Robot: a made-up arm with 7 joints.
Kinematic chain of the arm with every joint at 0, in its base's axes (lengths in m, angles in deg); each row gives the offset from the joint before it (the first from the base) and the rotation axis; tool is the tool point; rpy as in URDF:
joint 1: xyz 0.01 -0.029 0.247 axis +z
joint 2: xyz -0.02 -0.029 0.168 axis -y
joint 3: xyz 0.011 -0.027 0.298 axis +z
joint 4: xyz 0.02 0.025 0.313 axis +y
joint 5: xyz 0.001 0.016 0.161 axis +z
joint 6: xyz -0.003 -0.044 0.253 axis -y
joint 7: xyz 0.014 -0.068 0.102 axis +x
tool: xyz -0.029 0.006 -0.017 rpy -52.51 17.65 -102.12
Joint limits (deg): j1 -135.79..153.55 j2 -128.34..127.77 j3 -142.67..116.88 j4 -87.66..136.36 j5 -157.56..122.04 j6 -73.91..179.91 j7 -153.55..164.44
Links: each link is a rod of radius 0.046 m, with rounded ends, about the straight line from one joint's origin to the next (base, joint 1, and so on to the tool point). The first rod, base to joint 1, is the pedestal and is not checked.
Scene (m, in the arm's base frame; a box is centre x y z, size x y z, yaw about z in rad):
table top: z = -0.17
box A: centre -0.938 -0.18 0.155 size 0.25 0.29 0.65 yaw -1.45
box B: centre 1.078 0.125 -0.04 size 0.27 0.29 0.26 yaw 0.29
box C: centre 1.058 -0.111 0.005 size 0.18 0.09 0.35 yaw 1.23
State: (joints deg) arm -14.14 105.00 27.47 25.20 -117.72 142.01 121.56
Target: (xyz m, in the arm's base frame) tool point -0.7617 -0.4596 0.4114
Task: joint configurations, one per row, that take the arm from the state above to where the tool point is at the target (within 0.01 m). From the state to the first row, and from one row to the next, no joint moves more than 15 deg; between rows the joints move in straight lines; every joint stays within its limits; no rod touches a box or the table.
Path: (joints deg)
1: -10.18 91.98 17.39 22.73 -116.68 148.33 128.71
2: -6.23 78.96 7.31 20.25 -115.64 154.64 135.85
3: -2.27 65.94 -2.77 17.78 -114.60 160.96 143.00
4: 1.69 52.92 -12.85 15.30 -113.56 167.28 150.15
5: 5.65 39.89 -22.93 12.83 -112.52 173.59 157.29
6: 9.60 26.87 -33.01 10.35 -111.48 179.91 164.44
7: 14.56 39.64 -24.31 17.85 -113.97 174.79 157.26
8: 19.53 52.41 -15.62 25.34 -116.46 169.67 150.07
9: 24.49 65.19 -6.92 32.84 -118.96 164.55 142.89
10: 29.45 77.96 1.77 40.33 -121.45 159.44 135.70
11: 34.41 90.73 10.47 47.83 -123.94 154.32 128.52
12: 39.38 103.50 19.17 55.32 -126.43 149.20 121.33

